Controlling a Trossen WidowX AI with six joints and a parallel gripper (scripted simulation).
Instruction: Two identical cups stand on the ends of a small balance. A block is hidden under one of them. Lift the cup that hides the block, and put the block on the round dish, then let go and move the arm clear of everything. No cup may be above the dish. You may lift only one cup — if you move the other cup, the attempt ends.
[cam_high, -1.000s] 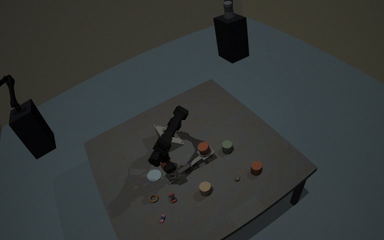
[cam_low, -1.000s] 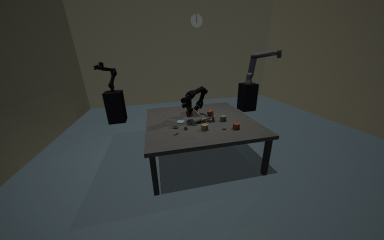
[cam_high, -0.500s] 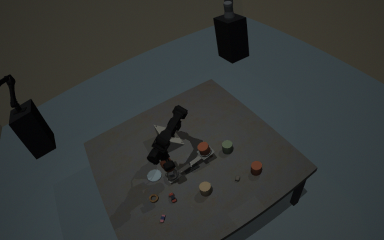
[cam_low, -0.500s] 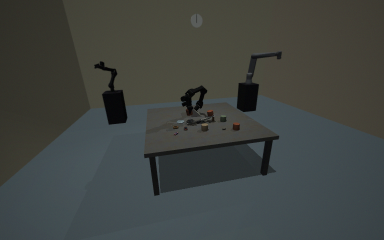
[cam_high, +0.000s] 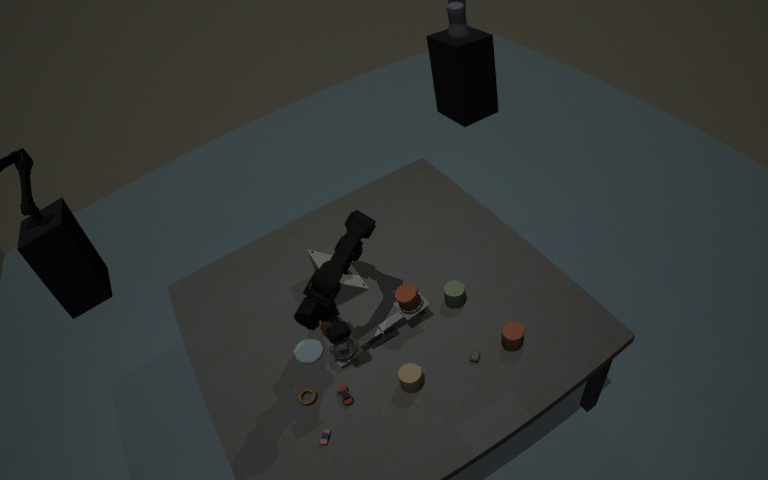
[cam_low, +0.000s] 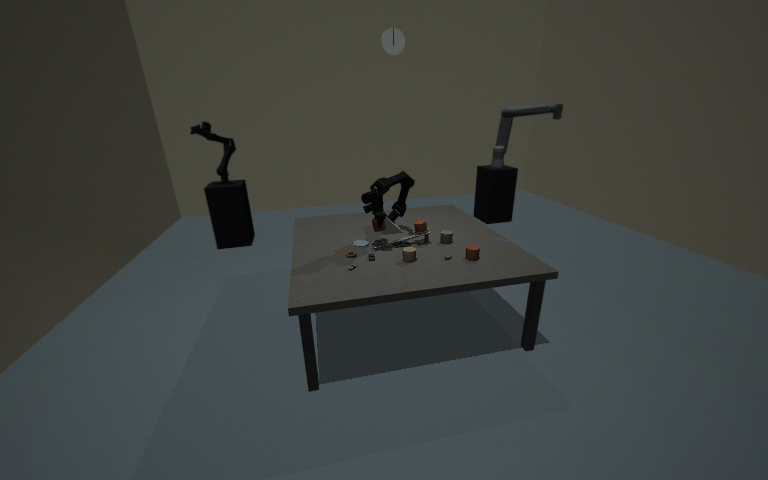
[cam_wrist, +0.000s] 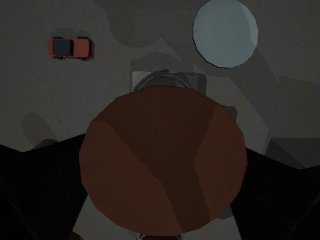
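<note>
The pale round dish is 13 cm below my gripper tip, 9 cm to the right of it and 9 cm behind it. From my gripper tip the other things lie so: tan cylinder: 22 cm ahead, 13 cm to the left, 10 cm below; toy car: 14 cm ahead, 12 cm below, 8 cm to the right; pink-blue piece: 23 cm ahead, 20 cm to the right, 13 cm below.
</note>
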